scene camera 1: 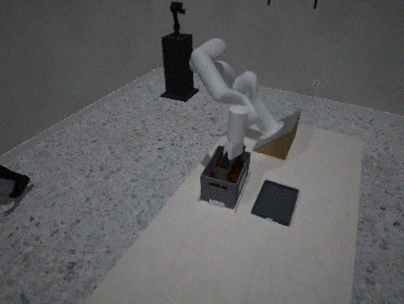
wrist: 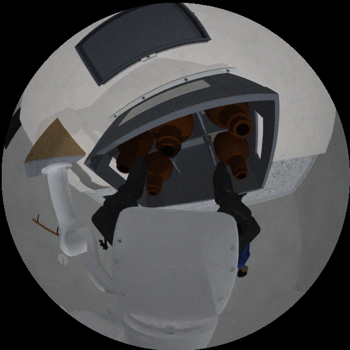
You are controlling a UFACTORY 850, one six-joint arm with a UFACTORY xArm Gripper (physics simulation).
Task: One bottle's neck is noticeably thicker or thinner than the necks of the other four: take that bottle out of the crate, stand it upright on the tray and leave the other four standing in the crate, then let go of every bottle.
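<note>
The grey crate [scene camera 1: 212,194] [wrist: 240,90] stands on the table and holds five brown bottles. In the wrist view, one bottle [wrist: 176,131] is in the middle of the tray-side row, with a bottle [wrist: 137,148] to its left and a bottle [wrist: 227,114] to its right. Nearer the gripper's base stand a bottle [wrist: 159,167] beside the left finger and a bottle [wrist: 231,147] beyond the right finger. The middle bottle's neck looks wide, but differing distances make comparison uncertain. My gripper [scene camera 1: 233,158] [wrist: 180,165] is open and empty over the crate, its fingers low among the necks. The dark tray [scene camera 1: 275,202] [wrist: 145,42] is empty.
The tray lies beside the crate on the pale table [scene camera 1: 225,255]. The crate's raised walls surround the bottles, with dividers between them. A wooden wedge [scene camera 1: 280,145] [wrist: 56,142] carries the arm's base behind the crate. A dark pedestal [scene camera 1: 178,65] stands on the floor at the back.
</note>
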